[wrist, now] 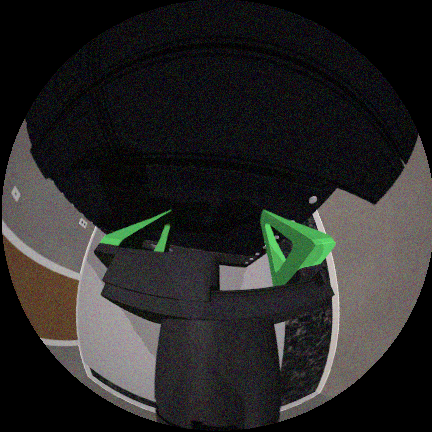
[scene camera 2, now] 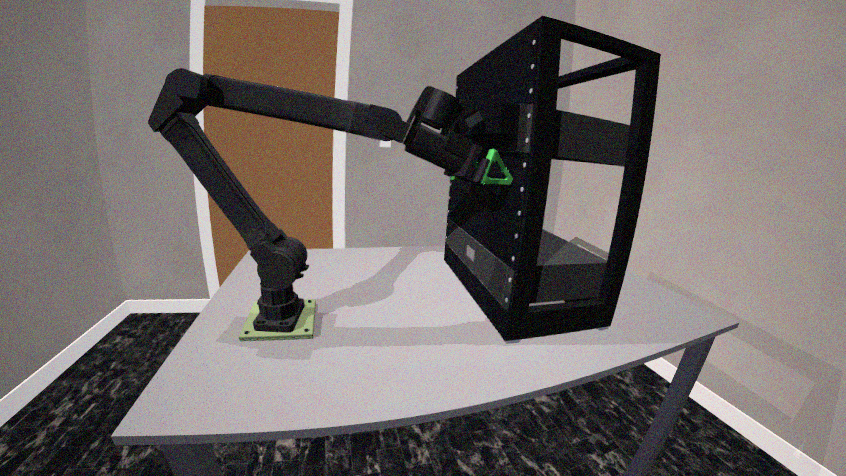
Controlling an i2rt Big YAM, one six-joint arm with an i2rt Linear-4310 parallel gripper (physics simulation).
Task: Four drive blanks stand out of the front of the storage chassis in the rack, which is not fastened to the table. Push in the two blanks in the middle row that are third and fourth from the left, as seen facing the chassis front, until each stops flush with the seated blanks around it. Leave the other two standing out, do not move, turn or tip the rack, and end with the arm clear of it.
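Where they show: gripper, fingertip midpoint: [wrist: 217, 214] [scene camera 2: 498, 180]; arm's base at its link origin: [scene camera 2: 280, 316].
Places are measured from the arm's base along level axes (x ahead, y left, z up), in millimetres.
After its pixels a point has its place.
Observation:
The black rack [scene camera 2: 544, 88] {x 490, y -88, z 486 mm} stands upright on the table. The storage chassis [scene camera 2: 591, 137] {x 627, y -46, z 418 mm} sits in its upper half, and its side shows through the open frame. My gripper [scene camera 2: 482, 182] {x 459, y 20, z 311 mm} [wrist: 217, 214] {x 459, y 20, z 311 mm} has green fingers spread wide, open and empty, close in front of the rack face and a little below chassis height. Whether it touches anything cannot be told. In the wrist view a very dark front face fills the upper part, with faint curved edges. The individual drive blanks cannot be made out, nor how far any stands out; the arm's wrist hides part of the front.
A grey lower unit [scene camera 2: 488, 255] {x 465, y 47, z 137 mm} with a pale label sits near the rack's bottom. The arm's base is on a yellow-green plate [scene camera 2: 304, 328] {x 64, y -42, z -1 mm} on the grey table [scene camera 2: 378, 378] {x 220, y -178, z -12 mm}. Silvery screws line the rack's front post. A brown door [scene camera 2: 272, 47] and walls stand behind.

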